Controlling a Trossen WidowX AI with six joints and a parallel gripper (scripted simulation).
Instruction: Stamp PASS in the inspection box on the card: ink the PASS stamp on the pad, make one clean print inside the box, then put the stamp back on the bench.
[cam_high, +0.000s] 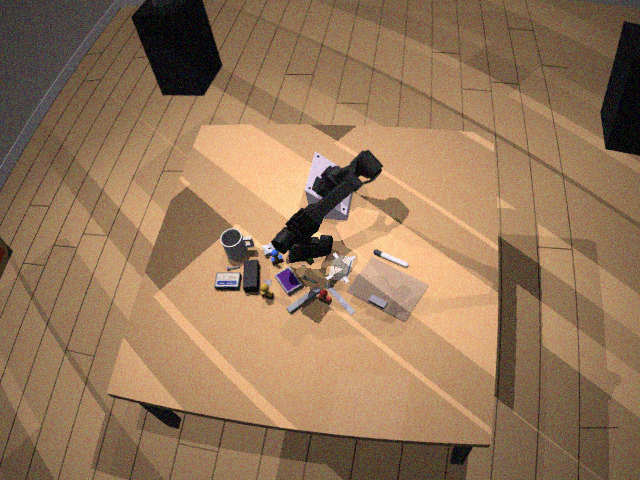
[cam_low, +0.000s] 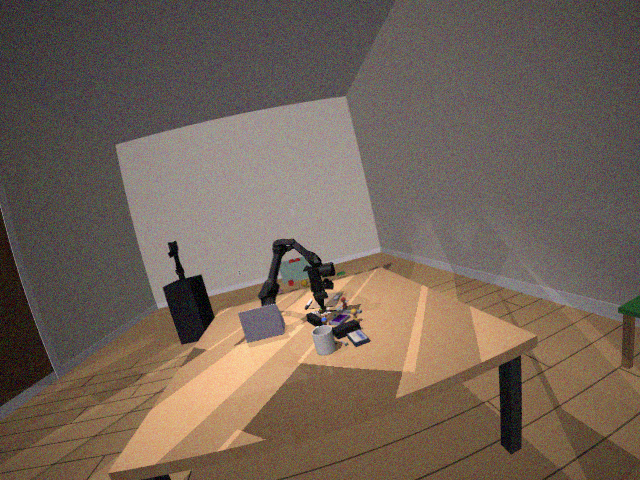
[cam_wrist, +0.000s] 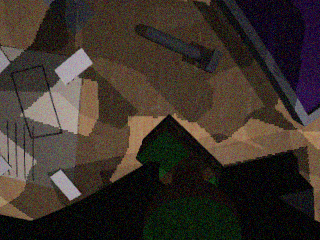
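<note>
Now: gripper tip 7 cm short of the purple ink pad, 6 cm to the left of it and 6 cm above it. Round my gripper tip: blue stamp (12 cm to the right, 5 cm below); green-handled PASS stamp (right at my gripper tip); white card (11 cm to the left, 7 cm below, 2 cm behind).
</note>
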